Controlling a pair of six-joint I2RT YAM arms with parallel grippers.
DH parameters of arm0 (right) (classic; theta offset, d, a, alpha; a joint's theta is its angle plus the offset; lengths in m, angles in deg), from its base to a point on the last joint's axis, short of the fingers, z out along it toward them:
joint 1: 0 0.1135 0.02 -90
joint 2: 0 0 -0.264 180
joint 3: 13.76 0 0.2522 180
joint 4: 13.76 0 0.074 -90
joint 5: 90 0 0 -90
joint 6: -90 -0.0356 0 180
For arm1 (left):
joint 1: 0 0.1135 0.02 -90
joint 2: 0 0 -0.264 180
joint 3: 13.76 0 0.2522 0
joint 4: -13.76 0 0.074 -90
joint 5: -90 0 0 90
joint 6: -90 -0.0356 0 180
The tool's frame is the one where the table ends.
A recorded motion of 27 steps. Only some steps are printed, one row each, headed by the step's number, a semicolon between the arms.
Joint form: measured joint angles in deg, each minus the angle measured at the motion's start. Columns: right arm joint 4, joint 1, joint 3, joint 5, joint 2, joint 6; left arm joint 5, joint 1, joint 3, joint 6, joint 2, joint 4.
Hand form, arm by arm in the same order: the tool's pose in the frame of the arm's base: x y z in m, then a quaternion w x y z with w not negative. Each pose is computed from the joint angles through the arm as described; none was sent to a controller.
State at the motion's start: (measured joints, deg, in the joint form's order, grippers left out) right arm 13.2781 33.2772 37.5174 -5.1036 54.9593 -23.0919; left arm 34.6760 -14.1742 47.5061 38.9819 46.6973 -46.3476
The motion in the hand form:
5: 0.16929 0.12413 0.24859 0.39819 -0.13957 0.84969 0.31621; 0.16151 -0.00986 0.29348 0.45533 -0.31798 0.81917 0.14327
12: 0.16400 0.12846 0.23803 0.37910 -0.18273 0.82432 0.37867; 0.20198 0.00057 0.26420 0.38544 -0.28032 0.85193 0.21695
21: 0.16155 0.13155 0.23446 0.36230 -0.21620 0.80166 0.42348; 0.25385 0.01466 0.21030 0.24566 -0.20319 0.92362 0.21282
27: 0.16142 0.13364 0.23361 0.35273 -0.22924 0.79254 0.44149; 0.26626 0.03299 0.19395 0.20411 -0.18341 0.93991 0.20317
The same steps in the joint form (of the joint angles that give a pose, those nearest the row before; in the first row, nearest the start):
5: -2.99 0.98 -2.99 -6.71 -1.16 0.59; 5.55 2.51 -0.46 -1.94 1.29 1.81
12: -8.90 1.35 -6.62 -15.45 -1.40 0.79; 5.20 7.85 -0.85 -10.27 13.00 6.91
21: -12.57 1.36 -8.18 -22.38 -1.05 1.03; -4.85 13.49 1.81 -20.13 31.65 9.99
27: -13.94 1.42 -8.44 -25.25 -0.46 0.96; -8.85 17.92 2.86 -25.77 36.79 11.54

